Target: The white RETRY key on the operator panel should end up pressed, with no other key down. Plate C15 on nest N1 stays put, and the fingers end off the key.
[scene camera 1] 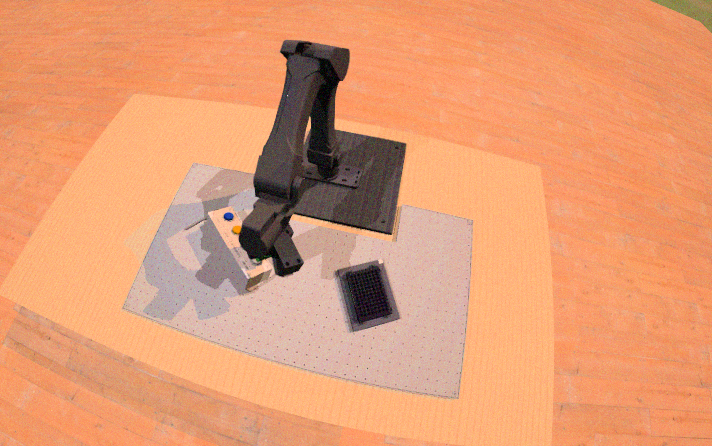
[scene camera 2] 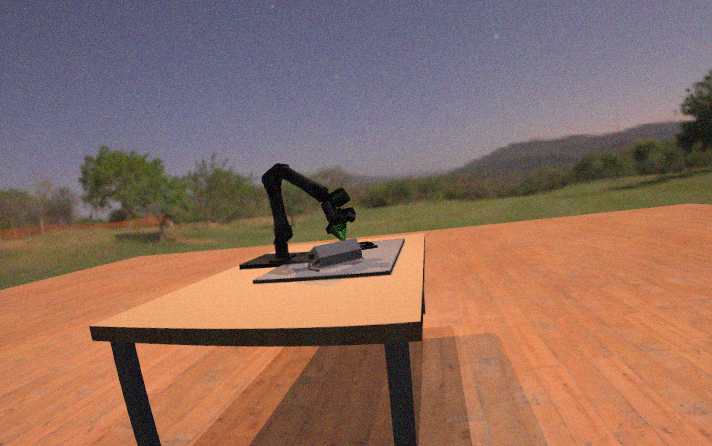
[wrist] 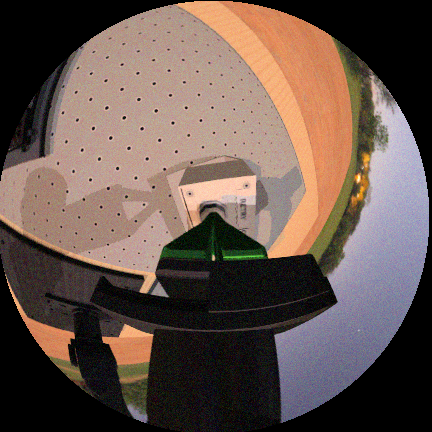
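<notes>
The operator panel is a pale sloped box on the perforated board. Its blue key and orange key show. In the wrist view, the RETRY key shows as a rounded piece in a dark collar, beside its printed label. My gripper is shut and empty, its green fingertips at the key and covering part of it; contact and how far the key is down cannot be told. Dark gridded plate C15 sits on grey nest N1, apart from the gripper.
The black base plate of the arm stands behind the perforated board on the wooden table. The arm's wrist hangs over the panel and hides part of it in the first scene view. A green key or fingertip edge shows beneath the wrist.
</notes>
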